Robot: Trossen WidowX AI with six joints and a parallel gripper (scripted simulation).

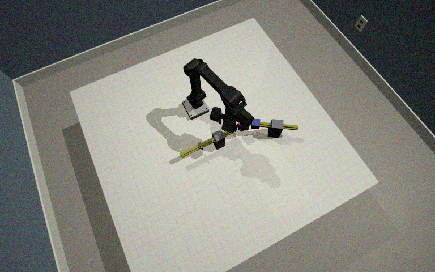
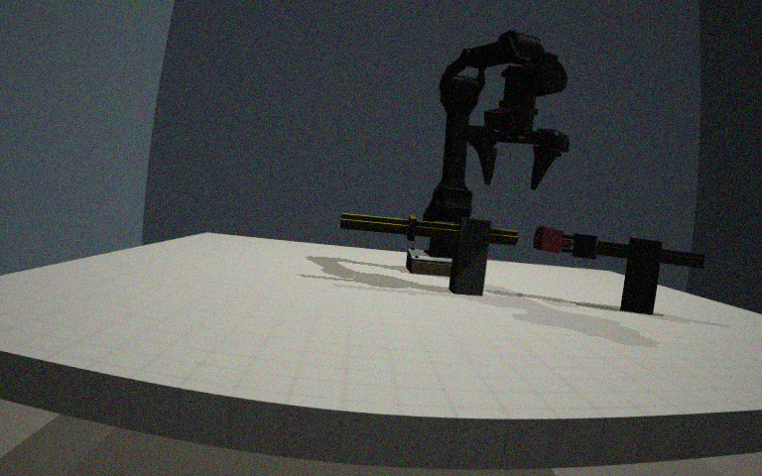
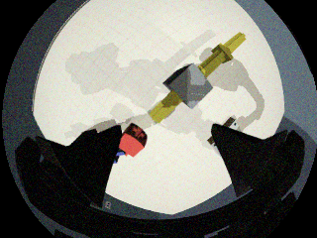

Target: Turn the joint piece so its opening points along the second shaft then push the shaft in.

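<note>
My gripper tip is now 1 cm short of the red joint piece, 9 cm to the right of it and 8 cm above it.
</note>
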